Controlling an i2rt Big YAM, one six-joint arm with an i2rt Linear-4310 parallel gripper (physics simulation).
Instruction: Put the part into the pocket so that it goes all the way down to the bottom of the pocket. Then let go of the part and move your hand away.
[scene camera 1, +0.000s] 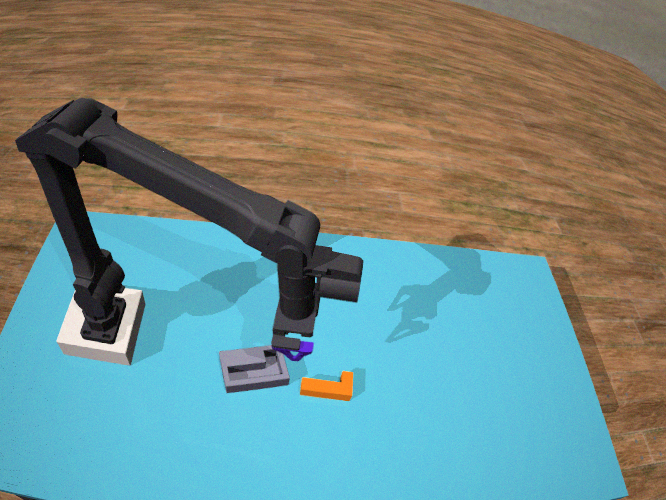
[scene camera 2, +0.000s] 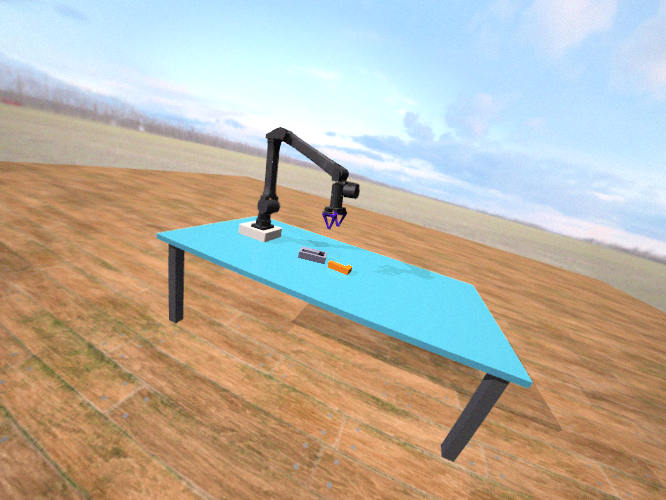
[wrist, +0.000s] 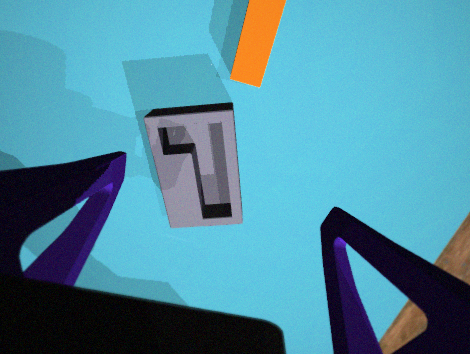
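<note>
The part, an orange L-shaped block, lies flat on the table beside the grey block; in the wrist view its far end is cut off by the top edge. The grey block has an L-shaped pocket, which is empty. My gripper is open, with nothing between its purple fingers. It hangs high above the table, pointing down, apart from both the part and the grey block. In scene camera 1 the finger nearest the block partly overlaps its corner.
The arm stands on a white base block at the left of the blue table. The grey block lies between the base and the orange part. The arm's shadow falls on the table to the right. A wooden floor surrounds the table.
</note>
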